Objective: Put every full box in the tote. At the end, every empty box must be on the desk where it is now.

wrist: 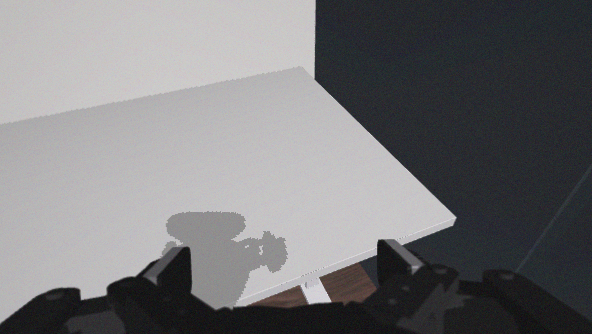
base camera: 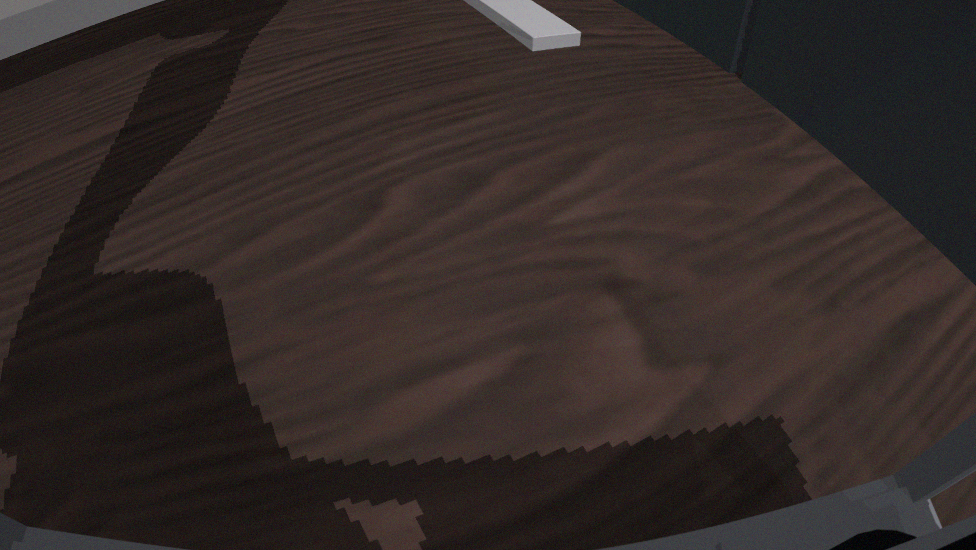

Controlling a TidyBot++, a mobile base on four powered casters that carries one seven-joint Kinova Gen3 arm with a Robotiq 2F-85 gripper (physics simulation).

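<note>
The white desk (wrist: pixel 280 165) fills the left and middle of the wrist view, with its right corner at the right of centre. The gripper (wrist: pixel 284 255) is open, with its two fingers wide apart and no object between them. It is above the desk's near edge, and its shadow lies on the desk top. A white desk foot (base camera: pixel 546 30) shows at the top of the base camera view. No box and no tote show in either view.
A pale wall (wrist: pixel 150 40) stands behind the desk. A dark surface (wrist: pixel 475 110) (base camera: pixel 874 136) lies to the right. The brown wood floor (base camera: pixel 478 239) (wrist: pixel 350 282) carries the robot's shadow. Grey parts of the base (base camera: pixel 819 512) show along the lower edge.
</note>
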